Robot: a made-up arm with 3 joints. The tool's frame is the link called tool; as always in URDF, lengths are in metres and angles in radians.
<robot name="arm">
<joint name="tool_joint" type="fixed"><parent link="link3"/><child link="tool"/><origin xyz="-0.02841 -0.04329 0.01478" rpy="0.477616 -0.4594 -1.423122"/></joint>
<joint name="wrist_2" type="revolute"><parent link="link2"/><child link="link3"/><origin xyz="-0.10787 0.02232 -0.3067" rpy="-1.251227 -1.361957 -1.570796"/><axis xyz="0 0 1"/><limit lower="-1.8" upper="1.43"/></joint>
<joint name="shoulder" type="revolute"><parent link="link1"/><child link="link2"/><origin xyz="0.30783 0.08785 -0.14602" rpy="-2.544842 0.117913 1.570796"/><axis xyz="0 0 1"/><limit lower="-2.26" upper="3.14"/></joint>
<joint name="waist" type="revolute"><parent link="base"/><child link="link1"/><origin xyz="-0.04 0.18 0.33" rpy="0.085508 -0.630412 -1.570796"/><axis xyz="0 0 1"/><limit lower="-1.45" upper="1.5"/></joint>
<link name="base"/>
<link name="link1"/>
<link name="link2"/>
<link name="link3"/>
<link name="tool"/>
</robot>
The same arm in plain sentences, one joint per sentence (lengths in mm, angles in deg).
The arm has three revolute joints in a row. What follows holds with every joint at zero, and every direction is one of the base frame's. Joint 1 sits 40 mm along -x and 180 mm along +y and 330 mm along +z from the base frame's origin and turns about the direction (-0.085404, 0.587324, 0.804833), from -83.08 to 85.94 deg. Joint 2 sits 100 mm along +x and 330 mm along -y and 70 mm along +z from joint 1 and turns about the direction (-0.0268, -0.033399, -0.999083), from -129.49 to 179.91 deg. Joint 3 sits 100 mm along -x and 10 mm along -y and 310 mm along +z from joint 2 and turns about the direction (0.941531, -0.327411, -0.079503), from -103.13 to 81.93 deg. The tool frame, which is the frame that the pose is given for, sits 50 mm along -y and 20 mm along +z from joint 3; its axes are the base frame's turned by roll -58.91, pitch 17.71 and yaw -82.98 deg (as in URDF: about the fixed x, then y, then z).
